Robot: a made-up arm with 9 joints. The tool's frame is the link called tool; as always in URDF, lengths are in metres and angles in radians. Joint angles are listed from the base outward. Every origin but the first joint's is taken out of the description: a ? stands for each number. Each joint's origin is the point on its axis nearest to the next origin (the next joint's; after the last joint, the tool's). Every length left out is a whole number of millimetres.
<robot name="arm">
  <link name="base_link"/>
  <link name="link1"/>
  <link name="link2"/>
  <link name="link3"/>
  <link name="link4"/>
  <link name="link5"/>
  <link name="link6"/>
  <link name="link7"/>
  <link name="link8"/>
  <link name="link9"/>
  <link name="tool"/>
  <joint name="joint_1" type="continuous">
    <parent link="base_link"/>
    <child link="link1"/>
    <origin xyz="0 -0.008 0.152"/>
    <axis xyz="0 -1 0"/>
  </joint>
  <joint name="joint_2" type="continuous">
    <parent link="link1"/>
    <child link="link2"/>
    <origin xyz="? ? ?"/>
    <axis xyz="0 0 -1"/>
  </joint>
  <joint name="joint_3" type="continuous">
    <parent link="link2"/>
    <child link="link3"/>
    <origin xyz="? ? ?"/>
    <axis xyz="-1 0 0"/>
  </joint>
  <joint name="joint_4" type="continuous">
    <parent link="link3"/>
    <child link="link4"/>
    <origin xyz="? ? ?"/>
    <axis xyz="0 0 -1"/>
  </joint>
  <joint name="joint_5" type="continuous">
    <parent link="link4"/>
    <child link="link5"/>
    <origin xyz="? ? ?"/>
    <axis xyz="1 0 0"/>
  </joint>
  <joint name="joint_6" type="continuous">
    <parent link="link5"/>
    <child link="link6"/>
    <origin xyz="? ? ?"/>
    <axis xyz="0 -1 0"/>
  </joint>
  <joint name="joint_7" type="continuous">
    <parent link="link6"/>
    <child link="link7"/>
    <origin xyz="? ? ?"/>
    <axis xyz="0 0 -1"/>
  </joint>
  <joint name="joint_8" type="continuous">
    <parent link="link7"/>
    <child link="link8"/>
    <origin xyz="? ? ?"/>
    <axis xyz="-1 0 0"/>
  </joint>
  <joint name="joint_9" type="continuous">
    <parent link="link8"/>
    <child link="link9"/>
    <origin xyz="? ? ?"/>
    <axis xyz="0 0 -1"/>
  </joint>
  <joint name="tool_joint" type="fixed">
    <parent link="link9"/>
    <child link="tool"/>
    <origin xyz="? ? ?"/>
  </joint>
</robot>
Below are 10 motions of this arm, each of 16 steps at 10 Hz.
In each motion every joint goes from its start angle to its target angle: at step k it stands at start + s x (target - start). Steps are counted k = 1, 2, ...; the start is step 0. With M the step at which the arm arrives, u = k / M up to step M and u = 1 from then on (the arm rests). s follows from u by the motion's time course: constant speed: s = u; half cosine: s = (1 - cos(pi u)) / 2; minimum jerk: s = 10 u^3 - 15 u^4 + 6 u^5.
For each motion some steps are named. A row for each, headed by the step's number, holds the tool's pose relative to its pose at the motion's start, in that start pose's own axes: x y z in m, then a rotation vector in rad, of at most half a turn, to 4 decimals.
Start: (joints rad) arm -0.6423 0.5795 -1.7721 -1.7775 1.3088 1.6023 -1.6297 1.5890 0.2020
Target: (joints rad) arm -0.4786 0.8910 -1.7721 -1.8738 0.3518 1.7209 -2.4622 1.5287 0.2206
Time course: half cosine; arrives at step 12
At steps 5, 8, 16:
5: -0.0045 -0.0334 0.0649 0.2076 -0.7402 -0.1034
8: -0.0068 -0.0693 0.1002 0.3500 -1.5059 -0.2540
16: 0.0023 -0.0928 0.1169 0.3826 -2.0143 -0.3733

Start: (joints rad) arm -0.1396 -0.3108 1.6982 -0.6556 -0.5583 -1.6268 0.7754 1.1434 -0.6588
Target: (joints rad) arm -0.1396 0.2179 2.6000 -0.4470 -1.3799 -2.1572 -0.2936 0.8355 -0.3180
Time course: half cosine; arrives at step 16
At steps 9, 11, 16:
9: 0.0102 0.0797 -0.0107 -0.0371 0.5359 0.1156
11: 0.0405 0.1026 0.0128 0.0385 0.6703 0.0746
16: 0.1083 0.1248 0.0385 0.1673 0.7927 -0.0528

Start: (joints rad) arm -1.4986 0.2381 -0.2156 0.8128 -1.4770 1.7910 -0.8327 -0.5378 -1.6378
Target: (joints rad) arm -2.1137 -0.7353 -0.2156 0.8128 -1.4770 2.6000 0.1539 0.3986 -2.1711
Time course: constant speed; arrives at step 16
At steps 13, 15, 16:
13: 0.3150 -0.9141 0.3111 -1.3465 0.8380 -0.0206
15: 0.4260 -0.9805 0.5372 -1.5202 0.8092 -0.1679
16: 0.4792 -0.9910 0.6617 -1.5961 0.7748 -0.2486

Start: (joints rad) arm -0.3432 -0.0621 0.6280 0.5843 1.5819 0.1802 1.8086 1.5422 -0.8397
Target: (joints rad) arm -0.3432 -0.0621 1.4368 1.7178 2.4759 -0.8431 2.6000 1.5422 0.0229
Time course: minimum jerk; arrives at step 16
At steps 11, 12, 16:
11: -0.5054 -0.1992 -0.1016 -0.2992 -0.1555 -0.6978
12: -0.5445 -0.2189 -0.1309 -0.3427 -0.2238 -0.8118
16: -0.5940 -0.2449 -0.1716 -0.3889 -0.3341 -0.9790

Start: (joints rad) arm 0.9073 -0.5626 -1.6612 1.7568 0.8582 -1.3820 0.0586 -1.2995 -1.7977
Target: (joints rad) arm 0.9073 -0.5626 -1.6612 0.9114 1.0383 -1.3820 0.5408 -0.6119 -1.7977
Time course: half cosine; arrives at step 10
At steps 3, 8, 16:
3: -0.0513 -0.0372 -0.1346 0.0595 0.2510 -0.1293
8: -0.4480 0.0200 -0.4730 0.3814 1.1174 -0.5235
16: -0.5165 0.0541 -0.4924 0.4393 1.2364 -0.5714

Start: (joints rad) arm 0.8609 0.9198 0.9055 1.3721 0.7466 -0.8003 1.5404 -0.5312 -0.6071
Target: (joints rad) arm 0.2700 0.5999 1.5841 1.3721 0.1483 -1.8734 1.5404 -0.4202 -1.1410
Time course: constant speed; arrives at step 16
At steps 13, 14, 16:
13: -0.1402 -0.1257 -0.0090 -0.9096 -0.3779 0.6347
14: -0.1422 -0.1455 -0.0083 -0.9631 -0.4003 0.6460
16: -0.1433 -0.1873 -0.0060 -1.0578 -0.4386 0.6579

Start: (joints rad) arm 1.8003 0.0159 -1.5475 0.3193 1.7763 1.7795 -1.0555 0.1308 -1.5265
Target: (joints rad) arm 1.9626 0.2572 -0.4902 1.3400 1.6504 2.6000 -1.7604 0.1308 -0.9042
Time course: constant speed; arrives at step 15
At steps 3, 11, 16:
3: -0.0990 -0.1140 -0.1474 -0.3802 0.1493 0.1118
11: -0.2386 -0.7444 -0.0538 -1.4665 0.4571 -0.0066
16: -0.3080 -0.9504 0.2546 -1.9491 0.5842 -0.3322

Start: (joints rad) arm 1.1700 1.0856 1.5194 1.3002 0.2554 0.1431 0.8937 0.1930 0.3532
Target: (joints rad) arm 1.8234 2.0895 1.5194 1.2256 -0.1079 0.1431 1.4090 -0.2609 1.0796
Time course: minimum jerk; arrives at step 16
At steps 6, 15, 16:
6: 0.0583 -0.1803 -0.1812 -0.1710 -0.2102 -0.4116
15: 0.0622 -0.8841 -0.3392 -0.3124 -1.0261 -0.9440
16: 0.0622 -0.8865 -0.3388 -0.3120 -1.0286 -0.9441

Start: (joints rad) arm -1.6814 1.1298 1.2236 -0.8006 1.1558 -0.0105 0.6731 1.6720 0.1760
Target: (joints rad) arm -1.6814 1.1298 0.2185 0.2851 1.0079 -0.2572 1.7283 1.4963 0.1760
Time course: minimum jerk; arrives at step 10
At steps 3, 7, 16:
3: 0.0529 -0.1142 0.0578 0.1851 0.1833 -0.0387
7: 0.2065 -0.5418 -0.0093 0.9289 1.0357 0.3673
16: 0.2362 -0.5873 -0.0738 1.0349 1.2408 0.6082

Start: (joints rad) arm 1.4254 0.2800 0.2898 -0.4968 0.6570 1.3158 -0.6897 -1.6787 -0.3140
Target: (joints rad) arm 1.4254 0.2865 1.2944 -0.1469 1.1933 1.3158 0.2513 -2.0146 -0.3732
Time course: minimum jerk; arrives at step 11
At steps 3, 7, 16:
3: -0.0503 -0.0013 0.0421 -0.0450 -0.0930 -0.0414
7: -0.2057 0.0780 0.2765 -0.3230 -0.4178 0.0263
16: -0.2200 0.1330 0.3679 -0.4058 -0.4921 0.1694

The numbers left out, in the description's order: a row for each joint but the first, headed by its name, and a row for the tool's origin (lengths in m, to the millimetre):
joint_2: -0.175 0 -0.175
joint_3: 0.231 -0.019 0
joint_4: 0 -0.032 -0.044
joint_5: 0.316 0.225 0
joint_6: 0 0.063 0.03
joint_7: 0.07 0 -0.284
joint_8: -0.265 0.065 0
joint_9: 0 0.091 0.021
tool: 0.323 -0.084 0

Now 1 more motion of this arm.
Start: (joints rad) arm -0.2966 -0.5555 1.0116 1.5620 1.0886 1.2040 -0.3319 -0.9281 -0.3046
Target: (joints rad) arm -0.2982 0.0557 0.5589 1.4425 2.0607 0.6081 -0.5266 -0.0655 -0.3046
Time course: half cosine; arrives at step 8
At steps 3, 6, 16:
3: -0.0964 -0.1112 0.0596 -0.2614 0.1028 -0.2291
6: -0.1670 -0.2780 0.2287 -0.6549 0.1937 -0.5313
16: -0.1607 -0.3123 0.2842 -0.7435 0.1911 -0.5844

